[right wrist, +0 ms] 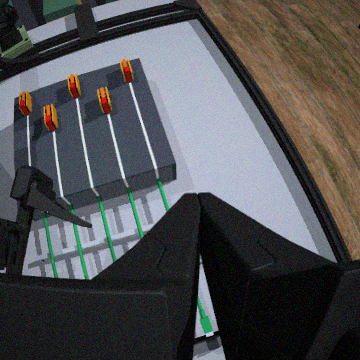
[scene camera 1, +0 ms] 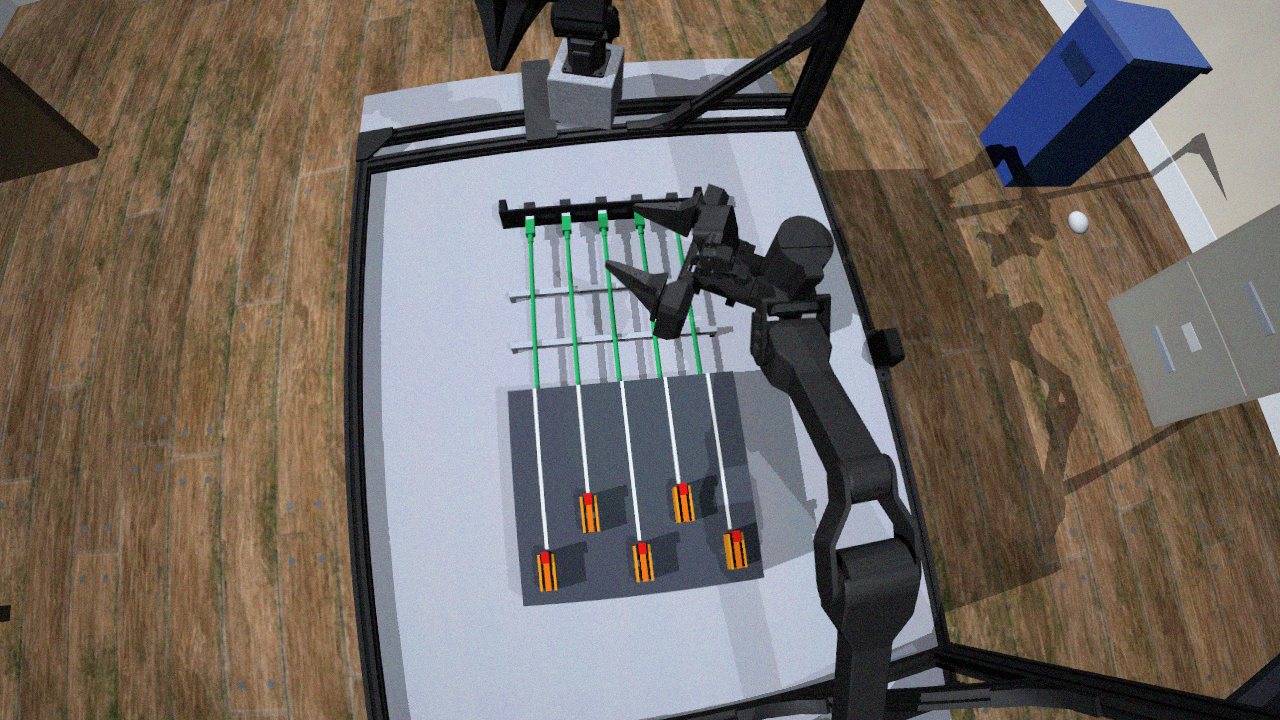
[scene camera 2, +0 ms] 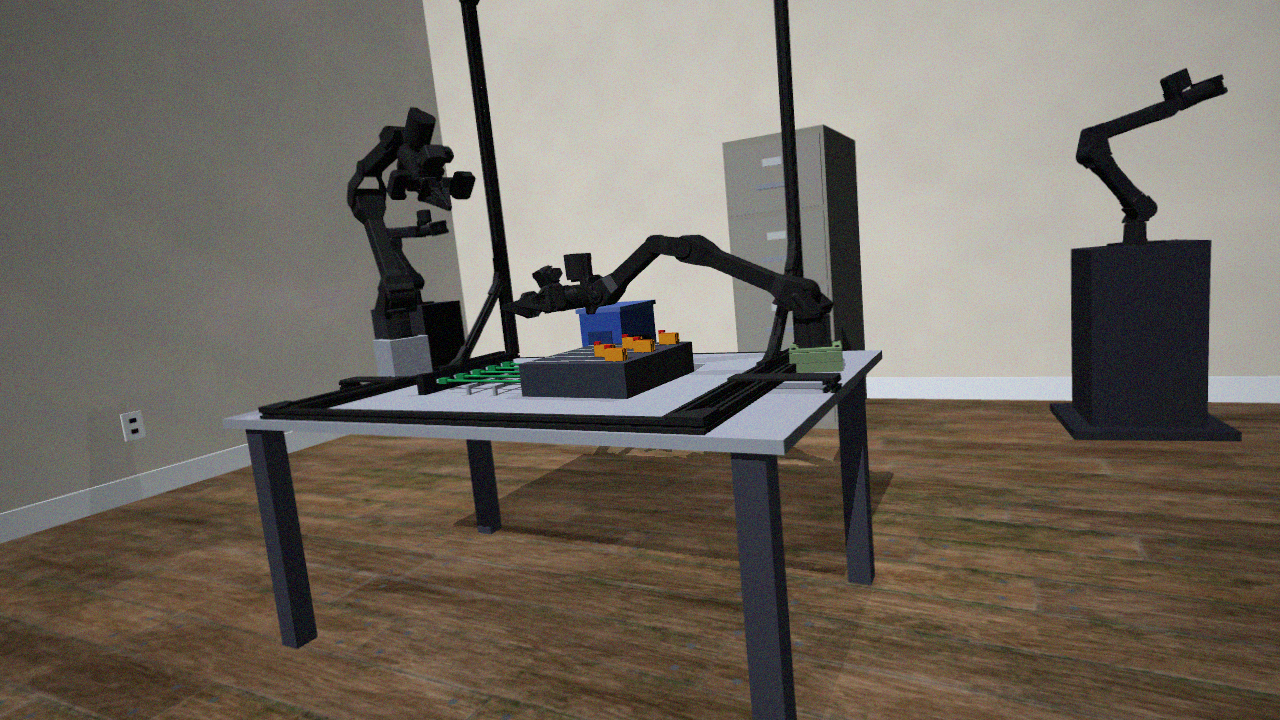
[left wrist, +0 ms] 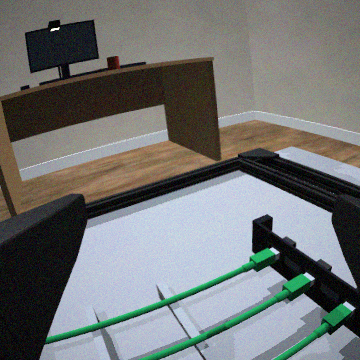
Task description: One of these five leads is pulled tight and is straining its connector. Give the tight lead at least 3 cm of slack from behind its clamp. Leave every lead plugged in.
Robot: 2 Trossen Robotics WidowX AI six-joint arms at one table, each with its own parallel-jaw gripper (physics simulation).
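Places are measured from the left arm's base along level axes (x right, y back, z down), in metres.
Pixels of known places: left gripper, fingertip midpoint: (right wrist: 83,264) (scene camera 1: 619,233) (scene camera 2: 508,305) (left wrist: 214,208); right gripper, fingertip midpoint: (right wrist: 196,205) (scene camera 1: 498,70) (scene camera 2: 450,209); left arm's base, link origin: (right wrist: 10,40) (scene camera 2: 815,345); right arm's base, link origin: (scene camera 1: 586,61) (scene camera 2: 400,337).
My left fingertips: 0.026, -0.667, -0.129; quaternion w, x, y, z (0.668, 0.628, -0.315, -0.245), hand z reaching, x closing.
Note:
For each thing: its middle in the pictures, then the offset to it from my left fingertips, as dx, dy, dz. "*": a spot on its surface instead. Level surfaces: height alone.
- black connector bar, surface spot: (left wrist: 262,235) (scene camera 1: 513,215) * -0.092, -0.166, +0.141
- leftmost lead, surface spot: (scene camera 1: 534,313) * -0.113, -0.011, +0.149
- dark block, surface spot: (scene camera 1: 559,447) * -0.145, +0.176, +0.109
- white table, surface height: dz +0.176
- thin rail, surface spot: (scene camera 1: 581,342) * -0.069, +0.048, +0.155
Five leads run side by side from a black connector bar (scene camera 1: 514,214) (left wrist: 262,235). Their green parts, such as the leftmost lead (scene camera 1: 534,313), cross two thin rails; their white parts cross a dark block (scene camera 1: 559,447) (scene camera 2: 572,379) (right wrist: 150,150) to orange-and-red clamps (scene camera 1: 642,561) (right wrist: 74,86). Three green connectors (left wrist: 263,258) are seated in the left wrist view; the rightmost connector in scene camera 1 is hidden. I cannot tell which lead is tight. My left gripper (scene camera 1: 622,236) (scene camera 2: 512,308) (left wrist: 214,208) is open and empty, above the right-hand leads. My right gripper (right wrist: 196,205) (scene camera 2: 445,204) is shut, empty, high beyond the bar.
A black frame (scene camera 1: 353,402) (left wrist: 165,187) edges the white table (scene camera 1: 438,537). One thin rail (scene camera 1: 581,342) lies near the block, the other (scene camera 1: 581,291) nearer the bar. The left arm (scene camera 1: 832,420) reaches along the right side in scene camera 1.

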